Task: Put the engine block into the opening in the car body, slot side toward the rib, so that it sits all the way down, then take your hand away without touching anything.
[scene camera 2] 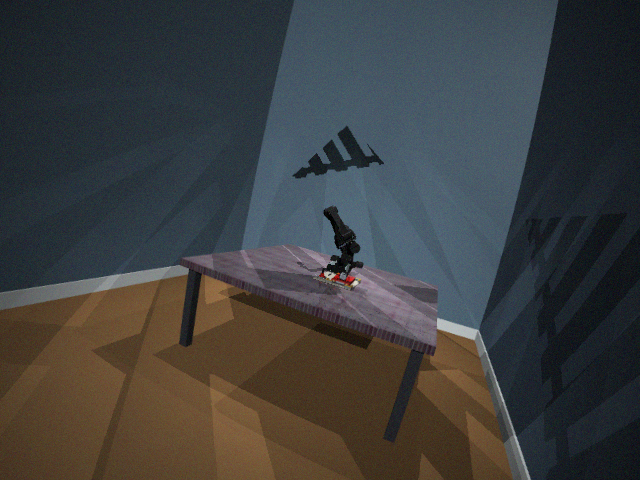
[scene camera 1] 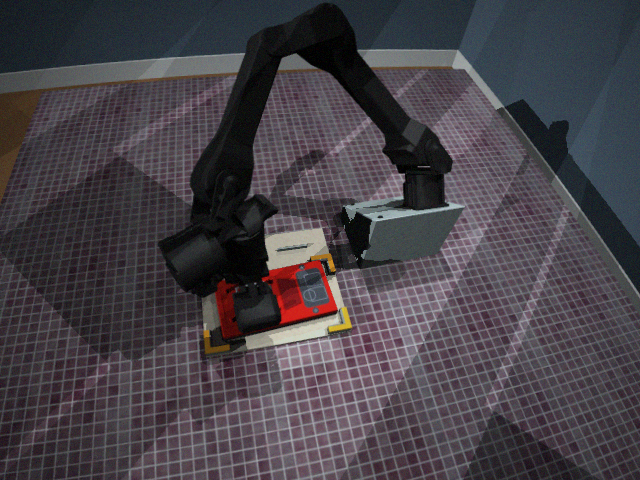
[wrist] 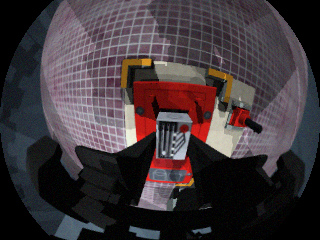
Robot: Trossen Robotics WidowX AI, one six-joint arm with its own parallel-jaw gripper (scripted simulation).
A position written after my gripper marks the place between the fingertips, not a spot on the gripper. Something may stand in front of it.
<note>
My gripper (scene camera 1: 251, 295) carries a grey engine block (wrist: 178, 126). Also in view: a red car body (wrist: 151, 97).
My gripper is seen too in the wrist view (wrist: 172, 136).
</note>
